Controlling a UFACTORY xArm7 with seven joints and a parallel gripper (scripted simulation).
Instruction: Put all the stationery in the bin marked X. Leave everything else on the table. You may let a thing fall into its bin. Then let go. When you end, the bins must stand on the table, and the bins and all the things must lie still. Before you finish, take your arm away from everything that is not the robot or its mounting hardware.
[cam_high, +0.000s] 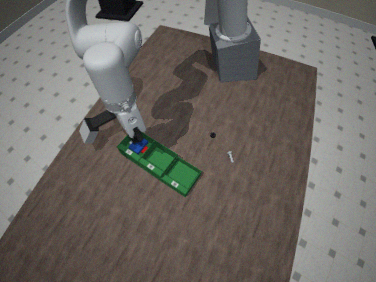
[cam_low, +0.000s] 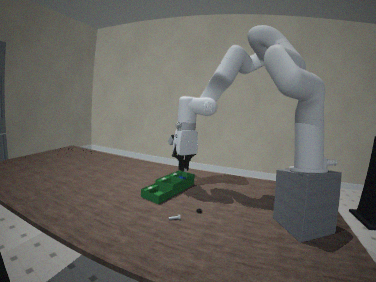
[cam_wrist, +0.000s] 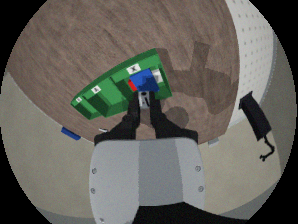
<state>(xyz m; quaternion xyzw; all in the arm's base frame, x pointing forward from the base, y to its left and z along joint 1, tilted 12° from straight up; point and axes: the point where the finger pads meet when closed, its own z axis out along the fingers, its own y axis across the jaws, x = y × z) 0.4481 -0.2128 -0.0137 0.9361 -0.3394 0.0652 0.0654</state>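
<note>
Now: the white-grey piece 10 mm below my hand. Also, from my hand: blue block 60 mm below; then red block 10 mm to the right, 80 mm below; then green three-compartment bin 40 mm ahead, 80 mm to the left, 70 mm below.
</note>
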